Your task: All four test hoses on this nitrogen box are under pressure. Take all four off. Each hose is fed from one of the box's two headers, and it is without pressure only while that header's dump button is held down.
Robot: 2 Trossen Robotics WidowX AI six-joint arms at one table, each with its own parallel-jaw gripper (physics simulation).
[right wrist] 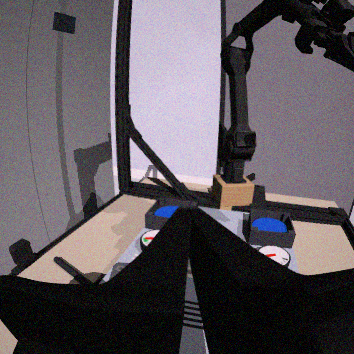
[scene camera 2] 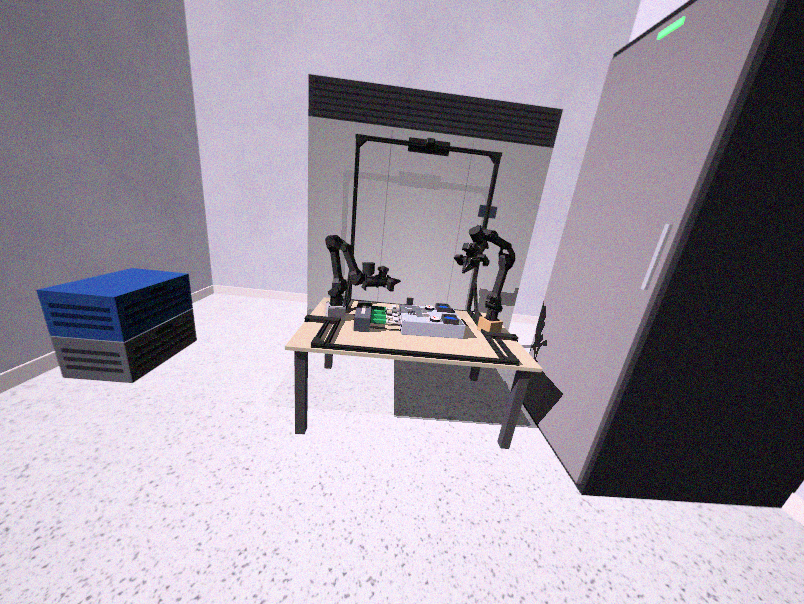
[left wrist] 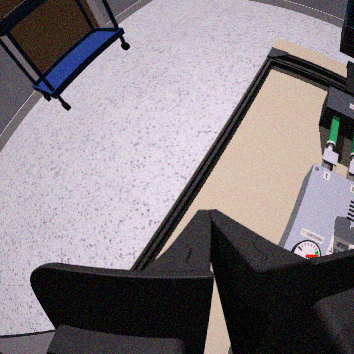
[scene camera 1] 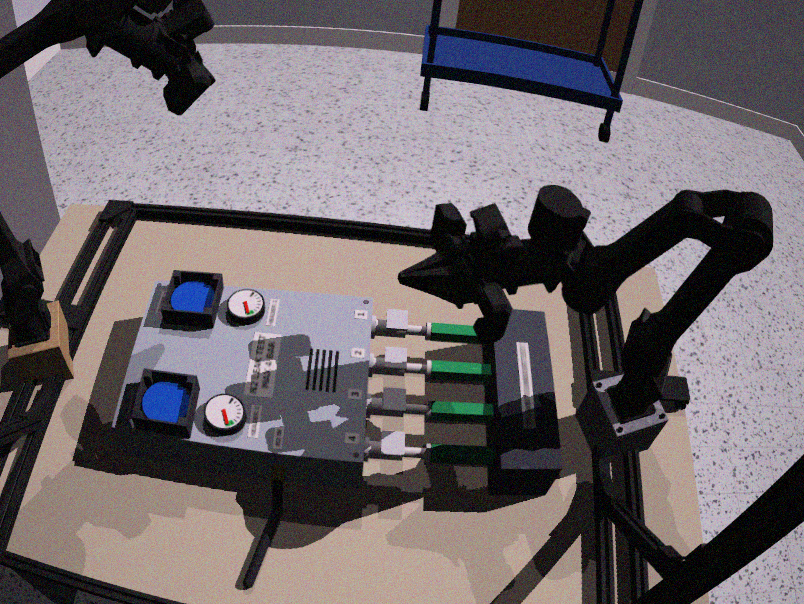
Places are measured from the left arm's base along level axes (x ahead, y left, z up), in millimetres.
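Pixels of known places: left gripper, fingertip midpoint: [scene camera 2: 462,272] [left wrist: 206,218] [scene camera 1: 212,81]; right gripper, fingertip midpoint: [right wrist: 186,216] [scene camera 2: 400,280] [scene camera 1: 398,278]; left arm's base, link origin: [right wrist: 232,178] [scene camera 2: 491,318] [scene camera 1: 33,328]; right arm's base, link origin: [scene camera 2: 335,304] [scene camera 1: 631,401].
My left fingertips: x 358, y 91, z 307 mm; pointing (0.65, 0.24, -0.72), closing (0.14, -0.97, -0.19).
Note:
Ahead of a thing's pixels: the offset from my left fingertips to its middle. "spot": to the spot under its first point.
The grey nitrogen box @(spot: dx +68, dy -200, dz -310 mm) [scene camera 1: 292,325] [scene camera 2: 428,327] [left wrist: 315,200] lies on the table. Two blue dump buttons [scene camera 1: 191,297] [scene camera 1: 165,401] [right wrist: 269,225] sit in dark square collars, each beside a round gauge [scene camera 1: 245,306] [scene camera 1: 224,413] [left wrist: 306,249]. Four green-sleeved hoses [scene camera 1: 451,332] [scene camera 1: 458,368] [scene camera 1: 460,408] [scene camera 1: 458,453] are seated at ports 1 to 4 and run to a dark block. My right gripper [scene camera 1: 401,277] [right wrist: 186,216] is shut and empty, above and behind the hose 1 connector. My left gripper [left wrist: 206,218] is shut and empty, high above the button end; its fingertips are hard to see in scene camera 1.
The dark hose block [scene camera 1: 525,390] [scene camera 2: 362,318] stands right of the box in scene camera 1. A black bar @(spot: dx -68, dy -497, dz -377 mm) [scene camera 1: 263,546] lies in front of the box. Black frame rails [scene camera 1: 279,219] edge the table. A blue cart [scene camera 1: 519,65] [left wrist: 80,60] stands on the floor behind.

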